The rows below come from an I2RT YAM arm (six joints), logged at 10 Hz.
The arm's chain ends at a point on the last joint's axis. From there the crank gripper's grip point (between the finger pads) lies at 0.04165 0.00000 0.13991 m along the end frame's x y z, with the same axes.
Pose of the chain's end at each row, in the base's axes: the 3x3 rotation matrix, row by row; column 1 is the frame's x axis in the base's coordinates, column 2 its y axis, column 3 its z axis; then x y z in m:
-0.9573, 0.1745, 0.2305; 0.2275, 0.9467, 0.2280; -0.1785, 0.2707, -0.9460; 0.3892, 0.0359, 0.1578
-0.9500, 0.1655, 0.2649; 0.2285, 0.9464, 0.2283; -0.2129, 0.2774, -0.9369; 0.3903, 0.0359, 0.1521
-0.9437, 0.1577, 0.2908; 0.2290, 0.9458, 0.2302; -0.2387, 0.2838, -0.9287; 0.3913, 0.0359, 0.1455
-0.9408, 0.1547, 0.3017; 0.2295, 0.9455, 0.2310; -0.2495, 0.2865, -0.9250; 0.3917, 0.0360, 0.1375
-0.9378, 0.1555, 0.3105; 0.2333, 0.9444, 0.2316; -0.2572, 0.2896, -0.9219; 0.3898, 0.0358, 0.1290
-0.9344, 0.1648, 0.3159; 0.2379, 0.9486, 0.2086; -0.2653, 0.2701, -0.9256; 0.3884, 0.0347, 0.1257
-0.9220, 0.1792, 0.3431; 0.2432, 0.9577, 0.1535; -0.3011, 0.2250, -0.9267; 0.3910, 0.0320, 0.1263
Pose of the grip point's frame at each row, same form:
-0.9573, 0.1745, 0.2305; 0.2275, 0.9467, 0.2280; -0.1785, 0.2707, -0.9460; 0.3816, 0.0773, 0.0180
-0.9500, 0.1655, 0.2649; 0.2285, 0.9464, 0.2283; -0.2129, 0.2774, -0.9369; 0.3878, 0.0774, 0.0122
-0.9437, 0.1577, 0.2908; 0.2290, 0.9458, 0.2302; -0.2387, 0.2838, -0.9287; 0.3927, 0.0776, 0.0056
-0.9408, 0.1547, 0.3017; 0.2295, 0.9455, 0.2310; -0.2495, 0.2865, -0.9250; 0.3947, 0.0779, -0.0023
-0.9378, 0.1555, 0.3105; 0.2333, 0.9444, 0.2316; -0.2572, 0.2896, -0.9219; 0.3942, 0.0779, -0.0107
-0.9344, 0.1648, 0.3159; 0.2379, 0.9486, 0.2086; -0.2653, 0.2701, -0.9256; 0.3937, 0.0738, -0.0149
-0.9220, 0.1792, 0.3431; 0.2432, 0.9577, 0.1535; -0.3011, 0.2250, -0.9267; 0.4006, 0.0636, -0.0159

